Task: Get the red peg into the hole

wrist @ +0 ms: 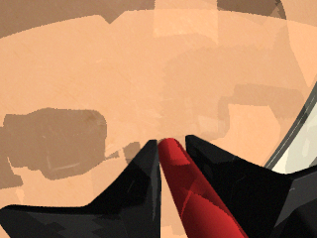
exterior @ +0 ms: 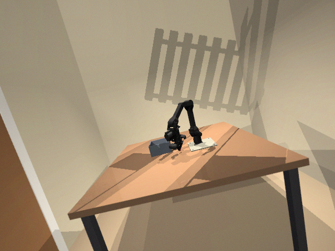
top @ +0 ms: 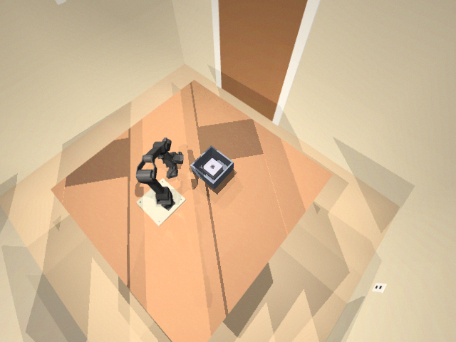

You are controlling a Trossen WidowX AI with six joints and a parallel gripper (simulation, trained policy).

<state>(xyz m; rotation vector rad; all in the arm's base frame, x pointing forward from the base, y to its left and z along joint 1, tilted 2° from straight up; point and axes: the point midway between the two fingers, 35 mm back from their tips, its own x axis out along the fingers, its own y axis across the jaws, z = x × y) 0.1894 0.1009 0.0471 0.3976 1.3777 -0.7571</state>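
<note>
The grey box is 170 mm to the right of my gripper tip and 150 mm ahead of it. The rest, counted from my gripper tip: red peg (30 mm above, 10 mm to the left).
</note>
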